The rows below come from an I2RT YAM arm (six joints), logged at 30 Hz.
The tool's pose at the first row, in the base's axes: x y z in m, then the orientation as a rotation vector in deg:
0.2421, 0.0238, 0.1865, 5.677, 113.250, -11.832
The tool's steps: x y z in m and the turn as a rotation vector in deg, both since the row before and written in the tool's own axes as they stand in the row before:
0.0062, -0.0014, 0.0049, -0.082, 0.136, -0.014
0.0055, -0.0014, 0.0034, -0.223, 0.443, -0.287
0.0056, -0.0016, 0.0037, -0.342, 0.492, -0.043
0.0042, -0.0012, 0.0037, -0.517, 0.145, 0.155
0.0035, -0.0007, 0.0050, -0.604, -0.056, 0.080
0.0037, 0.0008, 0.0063, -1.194, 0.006, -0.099
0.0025, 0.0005, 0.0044, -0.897, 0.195, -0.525
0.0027, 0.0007, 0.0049, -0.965, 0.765, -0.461
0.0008, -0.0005, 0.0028, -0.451, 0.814, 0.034
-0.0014, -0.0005, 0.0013, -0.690, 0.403, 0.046
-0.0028, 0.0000, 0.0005, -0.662, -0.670, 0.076
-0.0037, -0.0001, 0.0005, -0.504, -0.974, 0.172
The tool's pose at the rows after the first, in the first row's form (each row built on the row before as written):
0.2438, 0.0213, 0.1790, 5.627, 113.394, -11.758
0.2444, 0.0191, 0.1728, 5.252, 113.878, -11.717
0.2452, 0.0167, 0.1664, 5.047, 114.400, -11.399
0.2466, 0.0147, 0.1612, 4.887, 114.574, -10.781
0.2495, 0.0131, 0.1560, 4.575, 114.558, -10.125
0.2537, 0.0128, 0.1500, 3.713, 114.655, -8.993
0.2567, 0.0126, 0.1459, 2.632, 114.938, -8.430
0.2600, 0.0126, 0.1413, 1.615, 115.784, -7.757
0.2621, 0.0118, 0.1394, 1.423, 116.623, -7.287
0.2639, 0.0112, 0.1401, 1.064, 117.063, -6.559
0.2656, 0.0113, 0.1424, 0.689, 116.426, -5.829
0.2677, 0.0113, 0.1455, 0.496, 115.472, -5.198

